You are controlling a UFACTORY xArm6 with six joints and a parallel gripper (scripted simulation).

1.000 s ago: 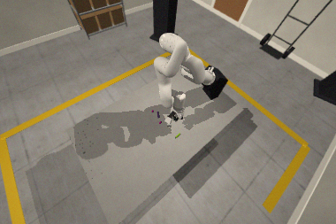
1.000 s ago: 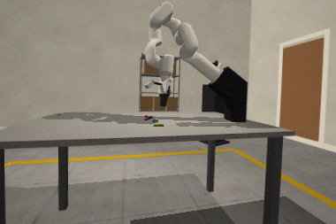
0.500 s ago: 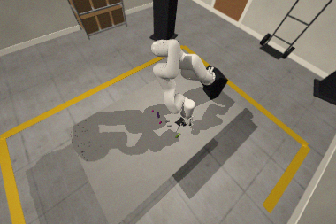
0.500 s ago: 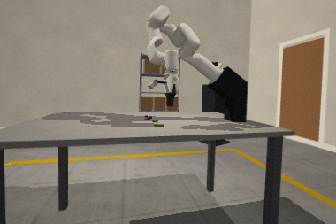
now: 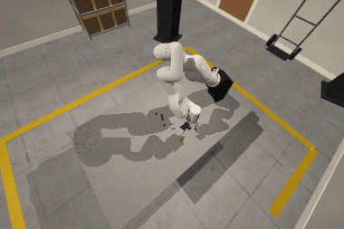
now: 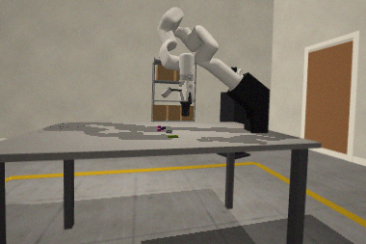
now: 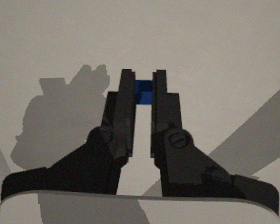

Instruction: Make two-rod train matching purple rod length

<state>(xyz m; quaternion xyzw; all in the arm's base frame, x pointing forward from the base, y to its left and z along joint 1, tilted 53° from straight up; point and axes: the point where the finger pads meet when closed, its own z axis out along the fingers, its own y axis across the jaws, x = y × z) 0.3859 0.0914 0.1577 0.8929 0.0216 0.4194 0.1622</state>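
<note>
The lime rod lies 60 mm ahead of my hand, 10 mm to the right of it and 120 mm below it. From my hand the other things lie so: blue rod 20 mm below; purple rod 10 mm behind, 250 mm to the right, 120 mm below.
</note>
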